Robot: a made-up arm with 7 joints.
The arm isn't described. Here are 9 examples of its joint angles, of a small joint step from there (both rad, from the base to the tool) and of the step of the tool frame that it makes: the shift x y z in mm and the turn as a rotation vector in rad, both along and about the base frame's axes.
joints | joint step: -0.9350 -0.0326 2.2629 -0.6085 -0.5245 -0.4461 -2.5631 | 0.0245 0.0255 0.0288 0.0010 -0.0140 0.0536 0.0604
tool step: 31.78 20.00 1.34 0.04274 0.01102 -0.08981
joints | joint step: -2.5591 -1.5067 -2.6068 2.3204 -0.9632 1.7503 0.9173 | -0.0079 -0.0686 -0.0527 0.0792 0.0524 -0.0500 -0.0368
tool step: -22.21 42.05 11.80 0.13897 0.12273 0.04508
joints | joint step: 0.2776 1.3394 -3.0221 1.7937 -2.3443 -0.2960 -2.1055 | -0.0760 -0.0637 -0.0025 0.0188 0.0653 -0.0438 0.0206
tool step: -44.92 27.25 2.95 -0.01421 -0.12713 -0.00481
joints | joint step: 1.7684 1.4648 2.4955 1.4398 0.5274 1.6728 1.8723 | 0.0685 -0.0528 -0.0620 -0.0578 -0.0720 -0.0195 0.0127
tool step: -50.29 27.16 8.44 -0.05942 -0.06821 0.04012
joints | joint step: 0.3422 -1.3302 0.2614 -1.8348 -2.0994 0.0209 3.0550 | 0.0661 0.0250 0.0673 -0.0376 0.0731 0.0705 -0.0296
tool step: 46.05 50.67 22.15 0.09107 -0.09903 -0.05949
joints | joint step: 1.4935 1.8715 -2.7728 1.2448 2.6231 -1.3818 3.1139 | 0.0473 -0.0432 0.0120 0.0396 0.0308 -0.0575 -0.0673
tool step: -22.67 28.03 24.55 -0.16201 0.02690 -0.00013
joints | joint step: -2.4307 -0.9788 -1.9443 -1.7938 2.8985 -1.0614 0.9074 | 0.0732 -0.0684 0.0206 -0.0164 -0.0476 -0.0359 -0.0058
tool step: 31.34 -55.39 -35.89 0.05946 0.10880 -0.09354
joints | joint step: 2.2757 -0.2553 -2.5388 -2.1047 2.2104 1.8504 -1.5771 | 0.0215 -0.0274 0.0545 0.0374 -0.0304 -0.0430 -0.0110
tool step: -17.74 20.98 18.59 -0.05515 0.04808 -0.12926
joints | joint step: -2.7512 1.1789 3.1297 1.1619 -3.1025 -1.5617 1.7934 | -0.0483 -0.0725 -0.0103 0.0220 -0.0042 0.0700 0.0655
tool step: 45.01 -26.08 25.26 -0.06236 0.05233 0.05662
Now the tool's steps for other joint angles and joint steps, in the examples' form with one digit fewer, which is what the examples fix.
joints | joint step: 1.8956 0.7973 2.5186 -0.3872 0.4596 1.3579 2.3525 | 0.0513 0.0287 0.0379 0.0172 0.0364 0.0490 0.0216
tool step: -37.6 -0.7 -17.2 -0.0248 0.0480 -0.1203
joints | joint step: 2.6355 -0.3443 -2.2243 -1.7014 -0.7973 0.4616 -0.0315 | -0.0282 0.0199 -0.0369 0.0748 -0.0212 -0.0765 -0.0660
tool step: -20.4 -29.2 34.1 -0.0261 0.0712 0.1328
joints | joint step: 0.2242 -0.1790 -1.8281 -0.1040 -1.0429 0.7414 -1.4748 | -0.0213 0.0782 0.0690 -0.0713 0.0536 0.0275 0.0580
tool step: 69.3 -45.2 11.1 0.1297 0.0416 -0.1339
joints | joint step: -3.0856 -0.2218 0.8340 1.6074 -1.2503 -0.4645 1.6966 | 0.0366 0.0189 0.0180 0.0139 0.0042 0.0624 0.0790
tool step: 6.3 9.9 -12.8 -0.0012 -0.1175 -0.0035
